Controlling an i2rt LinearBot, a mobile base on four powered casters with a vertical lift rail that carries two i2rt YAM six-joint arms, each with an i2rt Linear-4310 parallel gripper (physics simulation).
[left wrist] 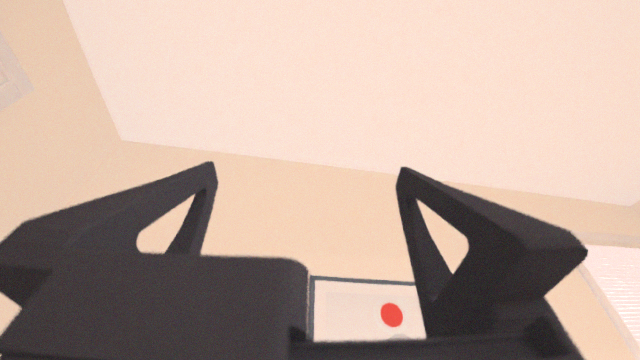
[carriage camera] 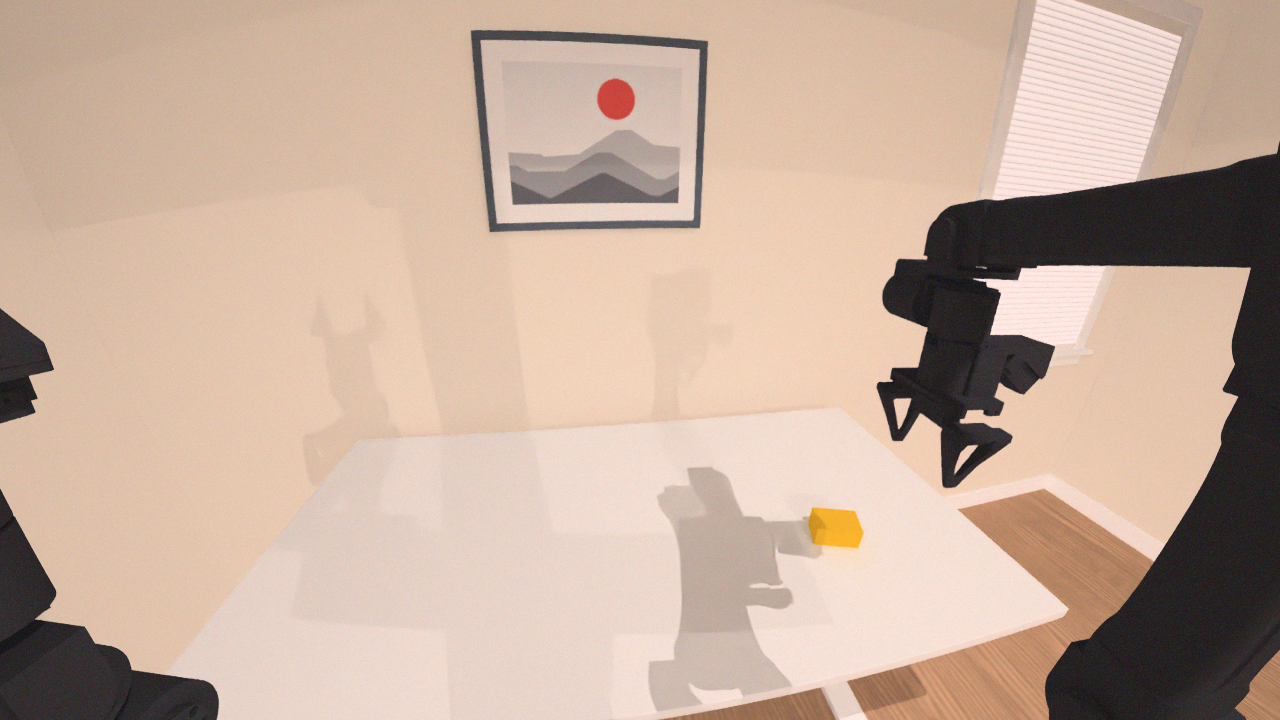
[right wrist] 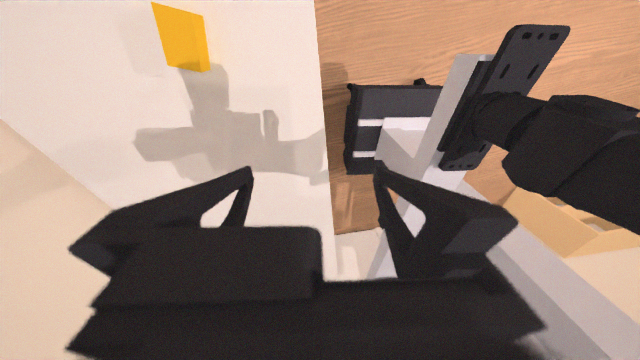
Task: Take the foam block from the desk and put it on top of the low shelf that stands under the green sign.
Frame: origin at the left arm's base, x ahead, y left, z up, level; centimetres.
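Where they show: left gripper, between the fingertips: (left wrist: 308, 174); right gripper, between the fingertips: (carriage camera: 920, 462) (right wrist: 314, 173); right arm's base, origin of its link: (right wrist: 486, 113).
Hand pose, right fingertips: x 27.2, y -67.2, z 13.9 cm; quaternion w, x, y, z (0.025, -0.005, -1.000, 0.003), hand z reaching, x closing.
Note:
After its pixels a point has its place.
The foam block (carriage camera: 836, 528) {x 47.7, y -73.9, z -18.3 cm} (right wrist: 181, 38) {x 49.5, y -75.5, z -18.3 cm} is a yellow-orange box lying flat on the right part of the white desk (carriage camera: 537, 555) {x 46.9, y -14.4, z -22.8 cm} (right wrist: 75, 90) {x 78.4, y -66.0, z -22.8 cm}. My right gripper (carriage camera: 922, 462) {x 27.2, y -67.2, z 13.9 cm} (right wrist: 314, 173) {x 27.2, y -67.2, z 13.9 cm} is open and empty. It hangs above the desk's level, to the right of the block in the carriage view and apart from it. My left gripper (left wrist: 308, 174) {x 3.7, y 0.4, z 43.8 cm} is open and empty, pointing up toward the wall and ceiling in the left wrist view. In the carriage view part of the left arm shows at the left edge. The low shelf and the green sign do not show in these views.
A framed mountain picture (carriage camera: 481, 134) {x 94.3, y 2.0, z 56.6 cm} hangs on the wall behind the desk. A window with blinds (carriage camera: 1087, 98) {x 124.3, y -186.4, z 80.9 cm} is at the right. The dark mobile base (right wrist: 395, 100) {x -18.7, y -53.9, z -64.9 cm} and the grey lift rail (right wrist: 440, 120) stand beside the desk edge. A tan box-like object (right wrist: 545, 220) {x -194.1, y 50.4, z -60.5 cm} shows at the right.

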